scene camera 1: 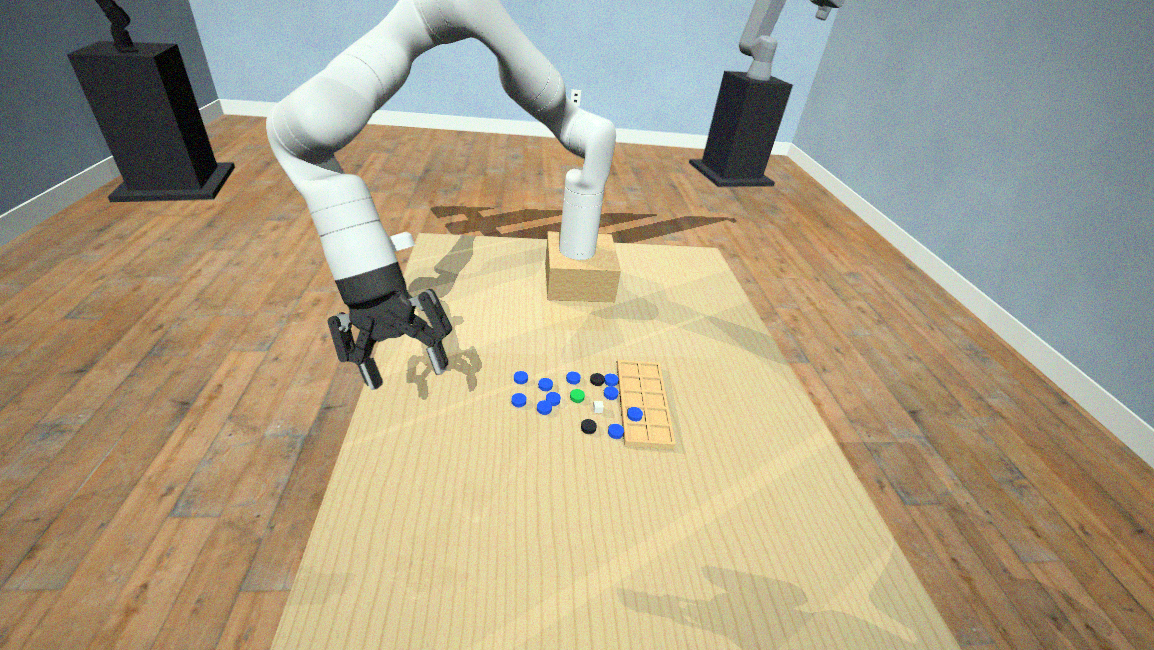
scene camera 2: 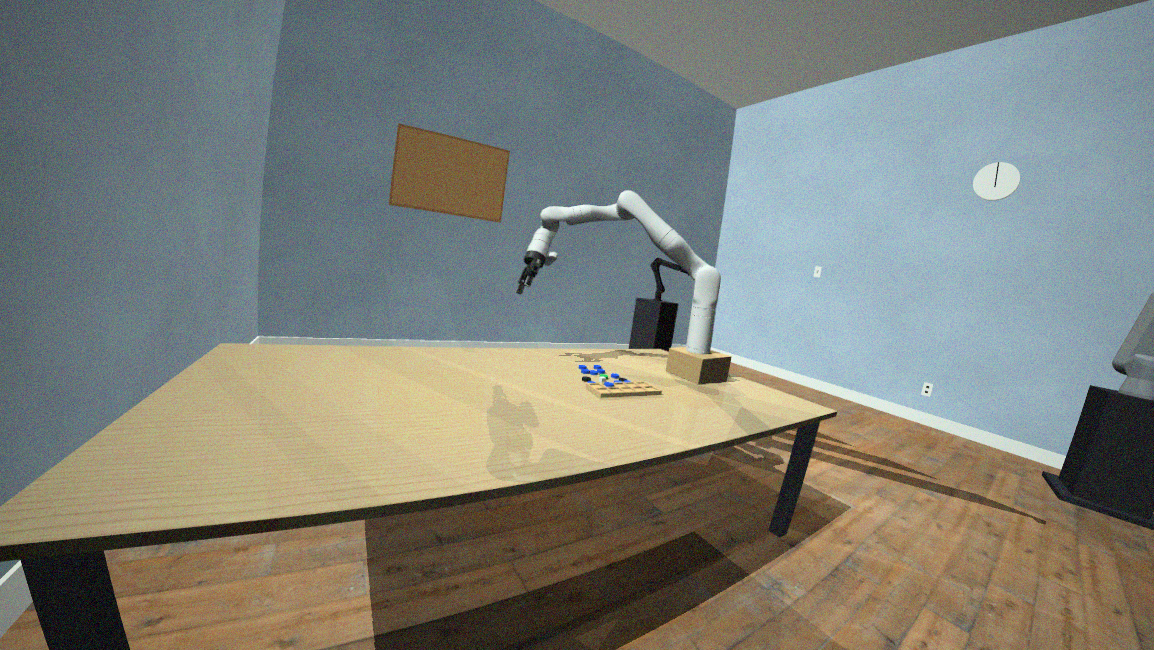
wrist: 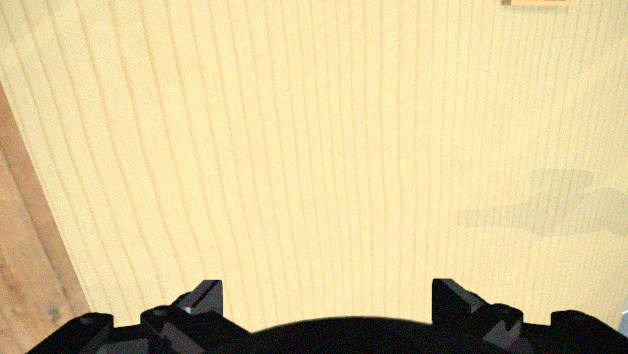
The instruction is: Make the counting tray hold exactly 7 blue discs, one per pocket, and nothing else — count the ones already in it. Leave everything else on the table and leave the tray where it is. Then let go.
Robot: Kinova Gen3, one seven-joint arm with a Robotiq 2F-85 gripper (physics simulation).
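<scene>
The light wooden counting tray [scene camera 1: 650, 444] [scene camera 2: 630, 394] [wrist: 539, 2] lies on the table, with its pockets in two columns. One blue disc [scene camera 1: 634, 413] [scene camera 2: 608, 384] shows in its left column, near the front in scene camera 1; the other pockets look empty. Three blue discs [scene camera 1: 611, 379] [scene camera 1: 611, 392] [scene camera 1: 615, 431] lie close against the tray's left side. Several more blue discs [scene camera 1: 520, 377] [scene camera 1: 573, 377] [scene camera 1: 544, 407] lie farther left. My gripper [scene camera 1: 405, 376] [scene camera 2: 520, 289] [wrist: 327, 302] is open and empty, high above the table, left of the discs in scene camera 1.
A green disc [scene camera 1: 577, 395], two black discs [scene camera 1: 597, 378] [scene camera 1: 588, 426] and a white cube [scene camera 1: 598, 406] lie among the blue discs. The arm's wooden base block [scene camera 1: 583, 284] [scene camera 2: 696, 367] stands behind them. The table edge shows at the left in the wrist view.
</scene>
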